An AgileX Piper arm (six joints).
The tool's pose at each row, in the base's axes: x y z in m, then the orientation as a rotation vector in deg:
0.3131 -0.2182 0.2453 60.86 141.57 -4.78
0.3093 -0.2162 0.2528 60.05 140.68 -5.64
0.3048 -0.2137 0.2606 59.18 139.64 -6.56
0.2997 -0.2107 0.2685 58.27 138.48 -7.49
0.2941 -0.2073 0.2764 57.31 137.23 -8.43
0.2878 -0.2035 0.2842 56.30 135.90 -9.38
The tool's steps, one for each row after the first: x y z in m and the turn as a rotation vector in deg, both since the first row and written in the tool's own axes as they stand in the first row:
0.0005 -0.0004 -0.0086 0.08 -1.25 -0.39
0.0016 -0.0009 -0.0179 0.15 -2.67 -0.79
0.0033 -0.0014 -0.0276 0.19 -4.21 -1.18
0.0057 -0.0020 -0.0376 0.21 -5.84 -1.59
0.0087 -0.0029 -0.0478 0.21 -7.55 -2.01

